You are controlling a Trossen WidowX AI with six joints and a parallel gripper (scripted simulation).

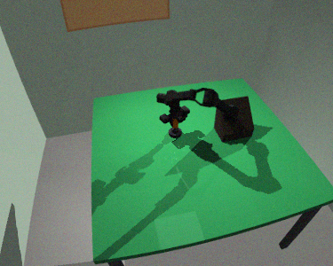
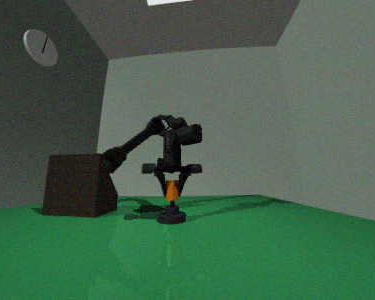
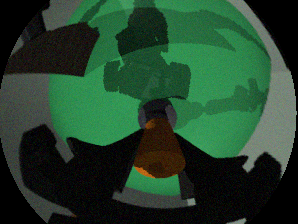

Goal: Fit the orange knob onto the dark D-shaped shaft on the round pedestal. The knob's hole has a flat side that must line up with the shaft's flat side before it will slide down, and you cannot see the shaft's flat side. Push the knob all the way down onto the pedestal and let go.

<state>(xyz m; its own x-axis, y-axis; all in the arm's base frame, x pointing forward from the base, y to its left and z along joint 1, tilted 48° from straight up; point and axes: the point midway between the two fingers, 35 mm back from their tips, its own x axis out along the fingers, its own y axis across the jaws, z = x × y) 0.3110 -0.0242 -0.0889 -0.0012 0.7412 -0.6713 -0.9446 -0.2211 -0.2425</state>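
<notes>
Right now the orange knob is 2 cm above my gripper tip. Round my gripper tip: dark round pedestal: 4 cm below.
</notes>
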